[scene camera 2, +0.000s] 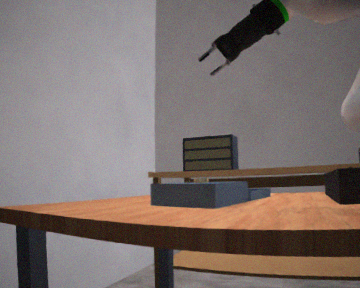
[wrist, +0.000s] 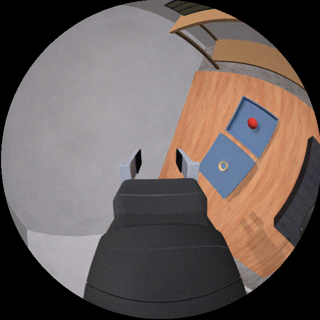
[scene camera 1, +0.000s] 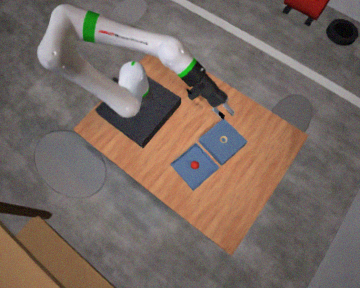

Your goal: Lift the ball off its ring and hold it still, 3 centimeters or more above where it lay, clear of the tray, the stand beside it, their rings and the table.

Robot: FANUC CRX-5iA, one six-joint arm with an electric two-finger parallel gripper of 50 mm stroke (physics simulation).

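Places are measured from the arm's base along level axes (x ahead, y left, z up), in centimetres.
Where they show: gripper, between the fingertips: [scene camera 2: 205,67] [scene camera 1: 228,116].
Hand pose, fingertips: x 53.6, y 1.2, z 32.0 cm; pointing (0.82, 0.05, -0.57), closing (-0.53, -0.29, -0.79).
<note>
After its pixels a point has its place.
A red ball [scene camera 1: 195,165] @(x 50.3, y -16.4, z -1.9 cm) [wrist: 252,123] sits near the middle of the blue tray [scene camera 1: 194,182] @(x 54.6, y -23.3, z -6.9 cm) [wrist: 259,145], which has a low raised rim. The ring under the ball is hidden. Beside the tray is the blue stand [scene camera 1: 231,151] @(x 62.0, y 1.3, z -1.5 cm) [scene camera 2: 182,195] @(x 56.5, y 13.8, z -4.4 cm) [wrist: 227,186], a flat-topped block with a pale yellow ring [scene camera 1: 224,139] @(x 55.2, y 5.0, z -1.5 cm) [wrist: 223,166] on top. My gripper [scene camera 1: 226,112] @(x 53.6, y 1.2, z 32.0 cm) [scene camera 2: 206,67] @(x 53.6, y 1.2, z 32.0 cm) [wrist: 158,156] is open and empty. It hangs tilted, high above the table and well apart from the ball. The ball does not show in the scene camera 2 view.
The wooden table [scene camera 1: 265,165] @(x 81.7, y 7.4, z -7.2 cm) [scene camera 2: 100,212] @(x 68.1, y 30.2, z -7.2 cm) [wrist: 210,95] carries the tray and stand. The arm's dark base plate [scene camera 1: 142,132] @(x 15.8, y -18.1, z -0.2 cm) [scene camera 2: 345,187] @(x 19.6, y 11.8, z -3.6 cm) [wrist: 295,210] lies on the same table. A wooden bench [scene camera 2: 275,171] with a drawer cabinet [scene camera 2: 207,154] stands behind.
</note>
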